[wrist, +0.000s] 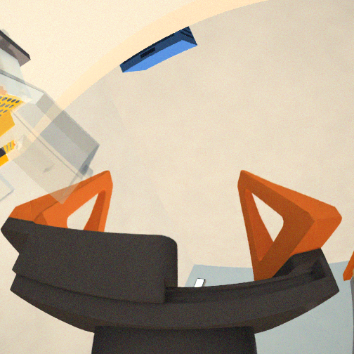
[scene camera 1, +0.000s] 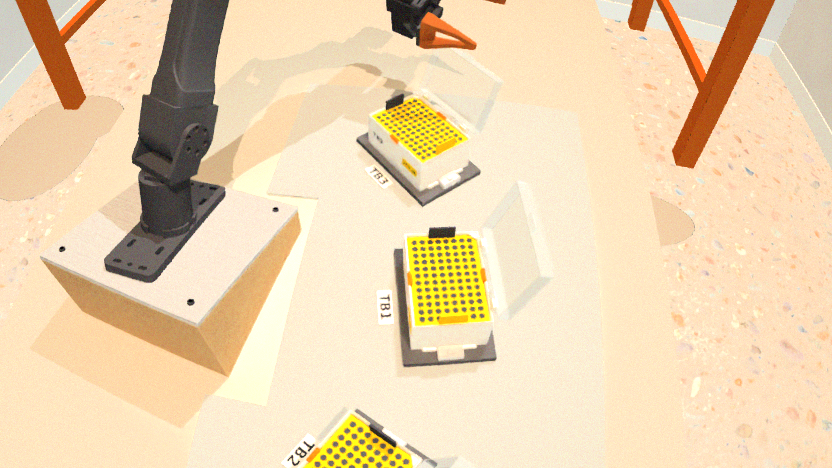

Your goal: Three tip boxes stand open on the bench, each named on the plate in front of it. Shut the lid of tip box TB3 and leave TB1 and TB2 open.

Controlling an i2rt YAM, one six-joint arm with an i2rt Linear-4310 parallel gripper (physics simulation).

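Tip box TB3, white with a yellow top, stands behind its plate; its clear lid is raised at the back right. TB1 is open, its lid standing up at the right. TB2 is cut off at the bottom edge; part of its lid shows. My gripper is open and empty, beyond TB3 at the top of the scene view. In the wrist view, a clear lid overlaps the left finger; I cannot tell whether they touch.
The arm stands on a wooden block at the left. Orange posts rise at both sides. A blue block-like object shows at the top of the wrist view, and a pale grey-blue surface at the bottom right.
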